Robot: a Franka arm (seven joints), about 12 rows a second.
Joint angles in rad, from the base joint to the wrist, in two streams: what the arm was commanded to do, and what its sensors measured. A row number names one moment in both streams.
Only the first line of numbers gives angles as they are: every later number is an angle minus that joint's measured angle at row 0.
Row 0, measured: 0.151, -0.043, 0.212, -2.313, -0.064, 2.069, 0.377
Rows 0 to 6, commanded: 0.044, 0.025, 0.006, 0.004, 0.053, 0.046, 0.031; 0.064, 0.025, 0.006, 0.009, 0.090, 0.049, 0.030; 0.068, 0.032, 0.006, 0.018, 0.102, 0.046, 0.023; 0.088, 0.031, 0.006, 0.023, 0.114, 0.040, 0.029; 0.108, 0.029, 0.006, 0.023, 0.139, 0.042, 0.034; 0.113, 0.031, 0.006, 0.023, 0.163, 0.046, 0.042; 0.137, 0.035, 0.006, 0.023, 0.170, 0.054, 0.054
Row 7, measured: 0.115, 0.016, 0.001, 0.012, 0.133, 0.037, 0.032
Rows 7 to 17, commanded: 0.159, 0.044, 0.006, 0.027, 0.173, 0.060, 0.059; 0.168, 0.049, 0.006, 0.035, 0.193, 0.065, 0.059; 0.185, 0.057, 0.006, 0.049, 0.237, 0.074, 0.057; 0.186, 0.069, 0.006, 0.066, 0.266, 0.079, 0.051; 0.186, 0.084, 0.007, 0.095, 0.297, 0.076, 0.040; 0.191, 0.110, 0.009, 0.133, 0.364, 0.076, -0.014; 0.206, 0.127, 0.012, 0.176, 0.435, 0.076, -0.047; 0.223, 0.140, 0.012, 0.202, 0.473, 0.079, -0.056; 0.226, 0.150, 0.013, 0.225, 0.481, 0.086, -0.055; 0.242, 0.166, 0.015, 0.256, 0.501, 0.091, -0.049; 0.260, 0.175, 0.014, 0.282, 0.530, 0.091, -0.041
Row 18, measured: 0.243, 0.135, 0.004, 0.220, 0.475, 0.075, -0.021
